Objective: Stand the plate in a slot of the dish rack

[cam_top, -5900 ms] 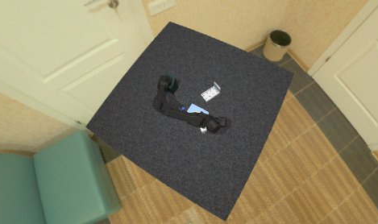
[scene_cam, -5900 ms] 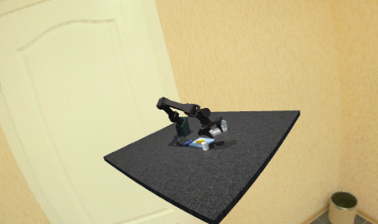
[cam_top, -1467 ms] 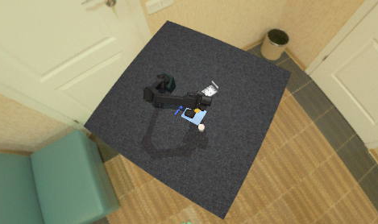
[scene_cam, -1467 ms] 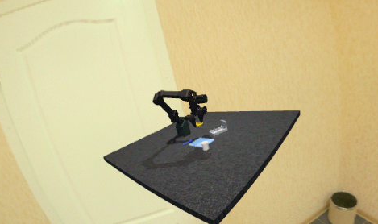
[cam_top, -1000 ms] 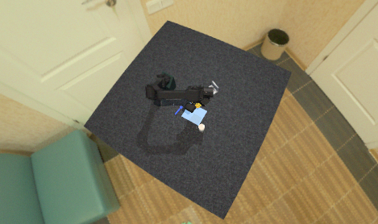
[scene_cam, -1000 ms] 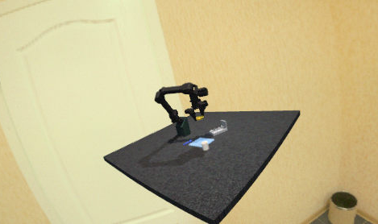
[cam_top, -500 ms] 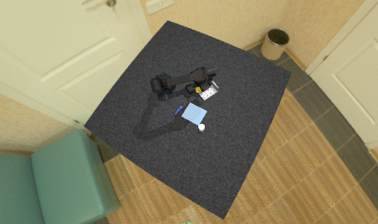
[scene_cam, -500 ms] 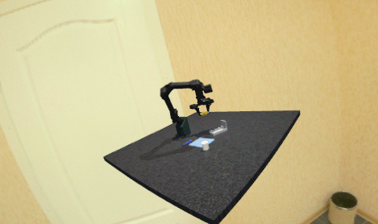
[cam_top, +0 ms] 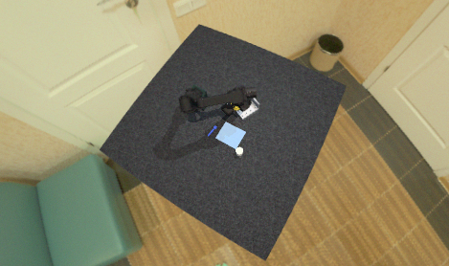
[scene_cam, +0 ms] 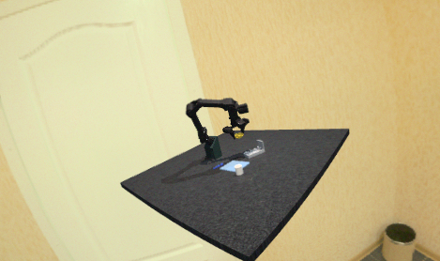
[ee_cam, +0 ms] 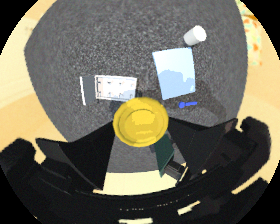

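The grey dish rack is 3 cm ahead of my gripper tip, 7 cm to the left of it and 13 cm below it. The rest, counted from my gripper tip: light blue mat (5 cm ahead, 13 cm to the right, 15 cm below); white cup (17 cm ahead, 19 cm to the right, 13 cm below); yellow plate (1 cm above).
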